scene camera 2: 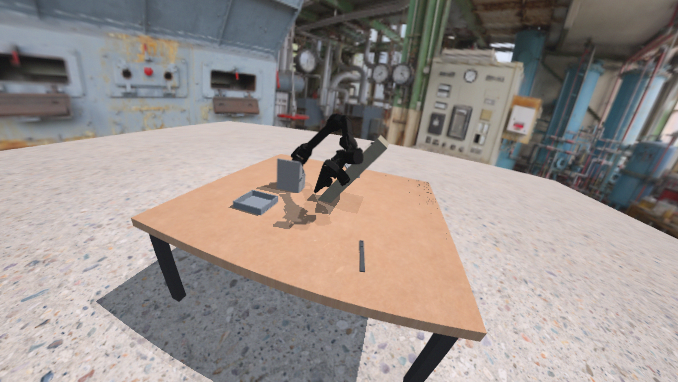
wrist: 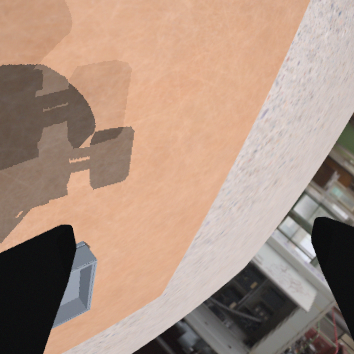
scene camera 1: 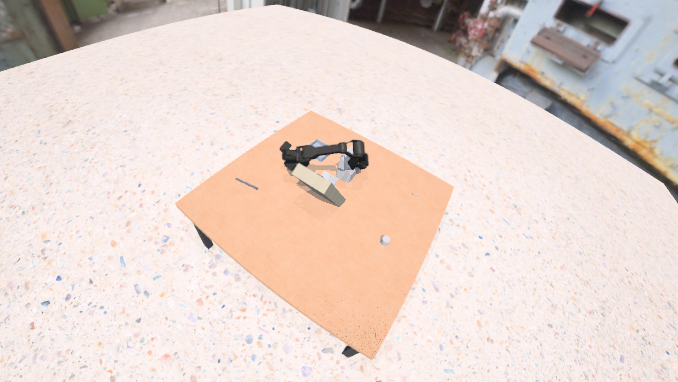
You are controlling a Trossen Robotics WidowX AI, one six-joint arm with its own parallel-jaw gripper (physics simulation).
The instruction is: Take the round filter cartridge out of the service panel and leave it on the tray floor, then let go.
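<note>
My gripper [scene camera 1: 294, 164] [scene camera 2: 331, 186] [wrist: 196, 235] is open, with nothing between its fingers. It hangs low over the table beside a thick beige-grey slab [scene camera 1: 314, 182] [scene camera 2: 368, 159], which leans at a steep angle and looks like the service panel. A small light piece [scene camera 1: 328, 176] shows at the slab's arm side; whether it is the round filter cartridge I cannot tell. The blue-grey tray [scene camera 1: 315, 142] [scene camera 2: 245, 207] [wrist: 86, 287] lies on the table, partly hidden by the arm in scene camera 1 and by a finger in the wrist view.
A grey upright block [scene camera 1: 345, 173] [scene camera 2: 289, 176] stands between the arm's base and the slab. A white cylinder [scene camera 1: 385, 240] stands toward one table edge. A dark thin bar [scene camera 1: 246, 184] [scene camera 2: 361, 256] and a tiny light piece [scene camera 1: 414, 194] lie on the table [scene camera 1: 280, 250] [scene camera 2: 300, 270] [wrist: 200, 100].
</note>
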